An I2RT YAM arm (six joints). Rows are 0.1 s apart.
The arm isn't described. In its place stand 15 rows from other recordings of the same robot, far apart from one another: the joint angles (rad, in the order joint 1, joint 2, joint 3, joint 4, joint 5, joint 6), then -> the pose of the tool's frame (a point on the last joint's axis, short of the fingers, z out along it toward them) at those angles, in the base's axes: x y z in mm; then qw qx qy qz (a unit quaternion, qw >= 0).
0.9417, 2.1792, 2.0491, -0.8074, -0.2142, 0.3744 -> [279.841 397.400 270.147 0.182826 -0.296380 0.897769 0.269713]
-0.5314, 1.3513, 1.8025, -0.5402, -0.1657, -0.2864 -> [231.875 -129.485 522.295 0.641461 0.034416 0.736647 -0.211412]
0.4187, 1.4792, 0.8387, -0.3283, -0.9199, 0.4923 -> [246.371 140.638 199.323 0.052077 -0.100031 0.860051 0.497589]
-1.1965, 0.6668, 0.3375, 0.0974, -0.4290, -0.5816 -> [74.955 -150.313 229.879 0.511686 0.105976 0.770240 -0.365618]
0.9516, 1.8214, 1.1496, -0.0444, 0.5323, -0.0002 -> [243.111 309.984 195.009 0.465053 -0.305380 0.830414 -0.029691]
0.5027, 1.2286, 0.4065, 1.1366, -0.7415, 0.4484 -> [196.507 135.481 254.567 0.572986 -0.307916 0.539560 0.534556]
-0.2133, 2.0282, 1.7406, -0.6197, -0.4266, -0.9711 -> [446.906 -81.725 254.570 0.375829 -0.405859 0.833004 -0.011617]
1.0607, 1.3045, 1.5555, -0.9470, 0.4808, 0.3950 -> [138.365 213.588 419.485 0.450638 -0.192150 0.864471 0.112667]
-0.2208, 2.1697, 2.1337, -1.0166, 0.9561, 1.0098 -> [445.048 -129.702 300.576 0.380929 0.591641 0.632819 -0.323102]
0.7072, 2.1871, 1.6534, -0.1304, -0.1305, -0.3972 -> [377.171 328.452 188.585 0.422757 -0.494883 0.748763 0.125386]
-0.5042, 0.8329, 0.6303, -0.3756, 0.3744, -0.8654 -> [154.969 -100.377 259.756 0.258860 -0.068011 0.865854 -0.422685]
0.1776, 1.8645, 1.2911, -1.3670, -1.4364, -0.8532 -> [295.286 88.845 210.239 0.083822 -0.259610 0.703615 0.656127]
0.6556, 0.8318, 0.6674, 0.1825, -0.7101, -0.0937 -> [140.168 137.079 329.558 0.575210 -0.471245 0.520640 0.419518]
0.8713, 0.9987, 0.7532, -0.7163, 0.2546, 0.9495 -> [130.055 140.640 245.166 0.278078 0.075024 0.944067 0.160566]
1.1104, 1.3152, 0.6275, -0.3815, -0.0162, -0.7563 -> [103.161 209.309 163.677 0.242908 -0.779648 0.574892 0.051433]
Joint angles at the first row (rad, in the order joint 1, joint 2, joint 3, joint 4, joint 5, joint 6):
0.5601 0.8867 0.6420 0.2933 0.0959 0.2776
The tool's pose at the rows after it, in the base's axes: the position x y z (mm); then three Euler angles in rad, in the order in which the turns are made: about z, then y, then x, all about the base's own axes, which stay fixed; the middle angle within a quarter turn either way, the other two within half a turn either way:
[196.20 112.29 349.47 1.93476 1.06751 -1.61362]
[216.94 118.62 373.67 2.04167 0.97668 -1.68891]
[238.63 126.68 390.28 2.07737 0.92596 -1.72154]
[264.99 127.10 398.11 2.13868 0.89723 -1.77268]
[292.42 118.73 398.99 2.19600 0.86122 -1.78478]
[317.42 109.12 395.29 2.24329 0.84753 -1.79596]
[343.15 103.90 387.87 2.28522 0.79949 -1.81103]
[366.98 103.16 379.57 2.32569 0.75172 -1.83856]
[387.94 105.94 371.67 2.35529 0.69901 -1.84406]
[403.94 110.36 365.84 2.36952 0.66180 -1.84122]
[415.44 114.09 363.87 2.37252 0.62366 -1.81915]
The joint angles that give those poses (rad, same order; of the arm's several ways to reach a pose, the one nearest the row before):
0.5230 0.9453 0.8013 0.1233 0.0201 0.3269
0.4852 1.0505 0.9630 0.0211 -0.1054 0.3659
0.4653 1.1549 1.0952 -0.0321 -0.1733 0.3699
0.4180 1.2566 1.2060 -0.0786 -0.2436 0.3779
0.3473 1.3443 1.2796 -0.0830 -0.3474 0.4112
0.2881 1.4219 1.3327 -0.0732 -0.4176 0.4361
0.2461 1.5120 1.3939 -0.0724 -0.5029 0.4479
0.2240 1.6031 1.4662 -0.0940 -0.5647 0.4446
0.2150 1.6877 1.5354 -0.1048 -0.6222 0.4540
0.2147 1.7547 1.5939 -0.1089 -0.6584 0.4624
0.2147 1.8041 1.6431 -0.1029 -0.7001 0.4823

